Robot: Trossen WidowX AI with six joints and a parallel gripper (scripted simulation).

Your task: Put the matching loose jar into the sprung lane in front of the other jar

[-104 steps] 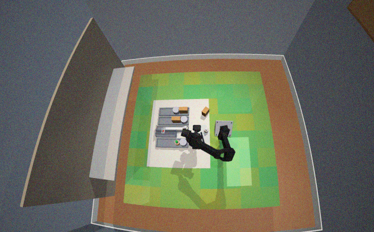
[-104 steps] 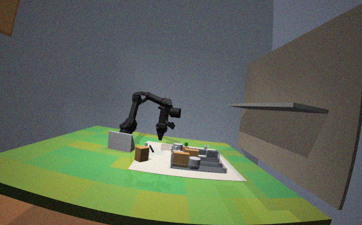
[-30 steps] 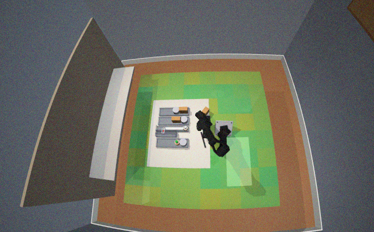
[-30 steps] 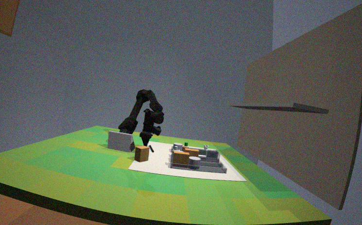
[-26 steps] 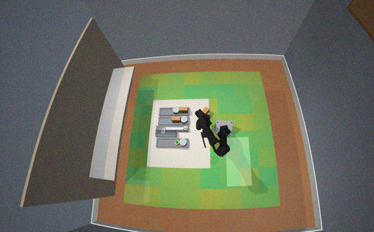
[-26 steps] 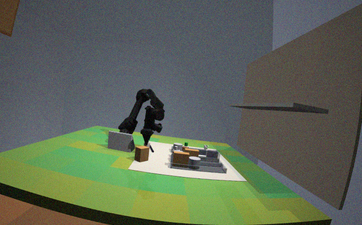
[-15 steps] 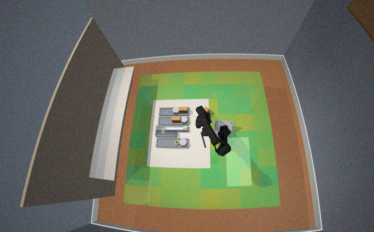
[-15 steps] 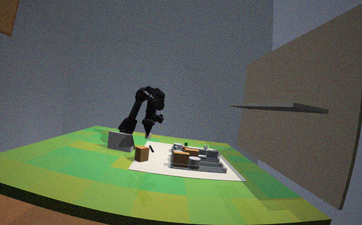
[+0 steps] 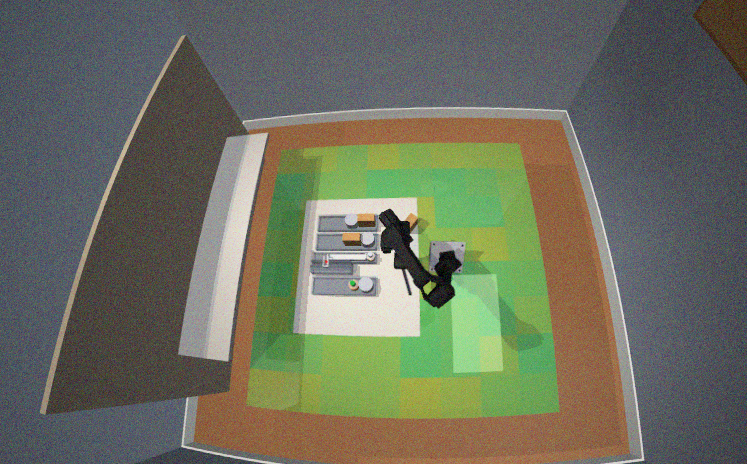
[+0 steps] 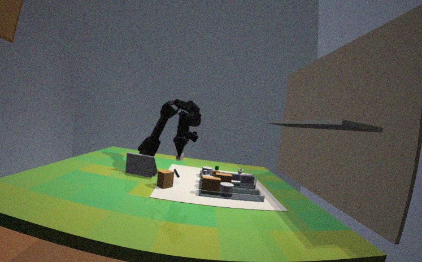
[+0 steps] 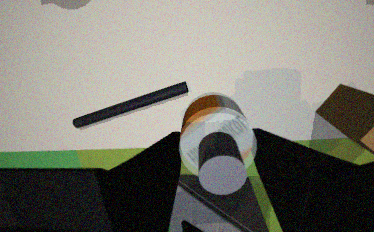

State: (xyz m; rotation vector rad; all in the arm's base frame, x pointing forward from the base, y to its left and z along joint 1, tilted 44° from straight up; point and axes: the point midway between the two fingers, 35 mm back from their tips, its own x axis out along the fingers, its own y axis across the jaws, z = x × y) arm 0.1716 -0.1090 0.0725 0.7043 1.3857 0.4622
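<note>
Right now my gripper tip is 20 cm short of the white mat, 12 cm above it and 1 cm to the left of it. From my gripper tip the other things lie so: black rod 11 cm below, 9 cm to the left; then shelf 65 cm ahead, 25 cm above, 6 cm to the right; then brown box 16 cm to the right, 8 cm below, 5 cm behind.
</note>
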